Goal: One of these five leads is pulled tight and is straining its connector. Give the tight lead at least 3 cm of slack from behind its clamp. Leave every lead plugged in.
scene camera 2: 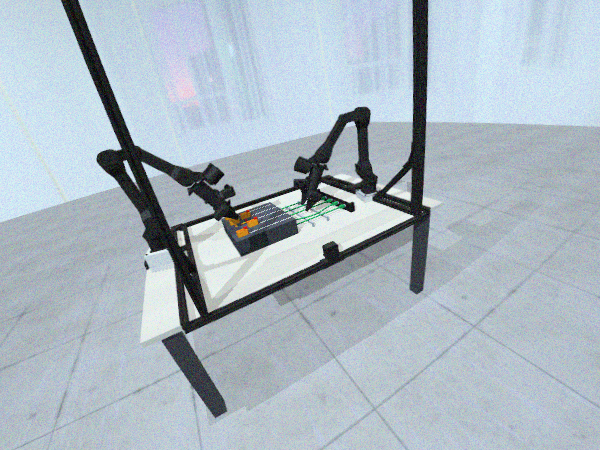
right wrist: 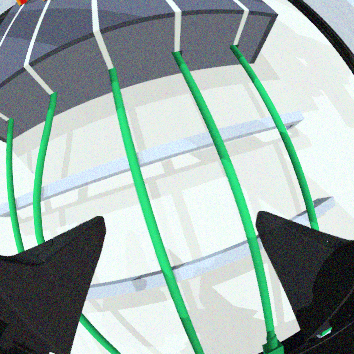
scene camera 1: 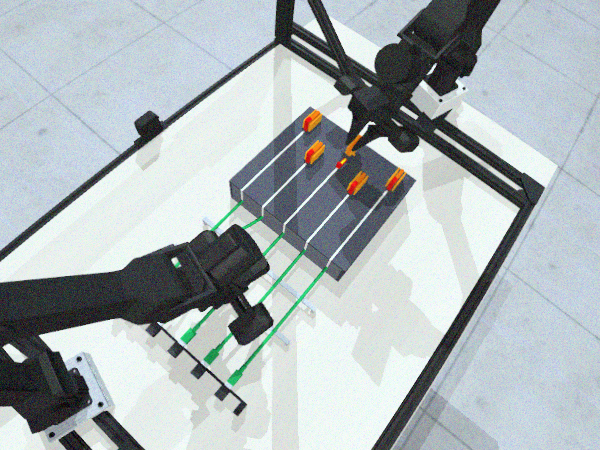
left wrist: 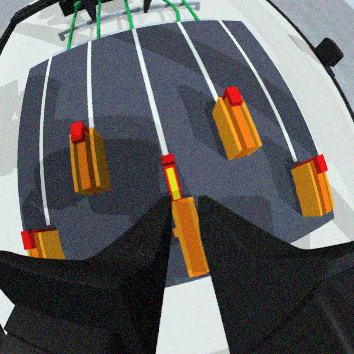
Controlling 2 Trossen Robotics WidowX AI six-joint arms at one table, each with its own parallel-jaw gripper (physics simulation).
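Frame: origin at the left arm's base, x back, y right, z up, level; centimetres.
Seen in the pictures: left gripper, fingertip midpoint: [scene camera 2: 238, 218] [scene camera 1: 349, 147] [left wrist: 184, 203]; right gripper, fingertip midpoint: [scene camera 2: 304, 207] [right wrist: 182, 222] [left wrist: 118, 15]; left arm's base, origin of the base link: [scene camera 2: 160, 247] [scene camera 1: 440, 83]; right arm's base, origin of the base link: [scene camera 2: 369, 191] [scene camera 1: 65, 395].
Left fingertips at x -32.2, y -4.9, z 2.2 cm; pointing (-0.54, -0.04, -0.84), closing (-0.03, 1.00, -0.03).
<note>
Pixels of each thing's top centre, then the offset from my left fingertips to it. "*": a spot on its surface instead.
- black connector strip, surface spot: [scene camera 1: 240, 406] * dx -41.5, dy -27.3, dz -5.4 cm
- middle lead, surface spot: [right wrist: 135, 160] * dx -26.3, dy -8.2, dz -7.2 cm
- middle clamp, middle of its top: [left wrist: 171, 176] [scene camera 1: 343, 159] dx -1.7, dy -0.7, dz -1.9 cm
- small black box, surface spot: [scene camera 1: 148, 125] * dx -29.8, dy +28.7, dz -5.2 cm
Five green leads run from the dark block [scene camera 1: 280, 172] [scene camera 2: 270, 240] [left wrist: 117, 65] to a black connector strip [scene camera 1: 240, 406]. The middle lead [scene camera 1: 272, 245] [right wrist: 135, 160] looks straight; the second from the left in the right wrist view [right wrist: 40, 170] bends. The middle clamp [scene camera 1: 341, 163] [left wrist: 172, 180] shows yellow, its orange lever [scene camera 1: 354, 143] [left wrist: 191, 240] swung back. The other four clamps look closed. My left gripper [scene camera 1: 353, 146] [left wrist: 184, 203] is shut on this lever. My right gripper [scene camera 2: 307, 205] [right wrist: 182, 222] is open above the leads, its fingertips hidden in scene camera 1.
Two pale rails [right wrist: 185, 146] [right wrist: 215, 257] cross beneath the leads, between block and strip. The right arm [scene camera 1: 170, 285] covers part of the leads in scene camera 1. Black frame bars [scene camera 1: 450, 320] edge the table, with a small black box [scene camera 1: 148, 125] [scene camera 2: 330, 251] on one side.
</note>
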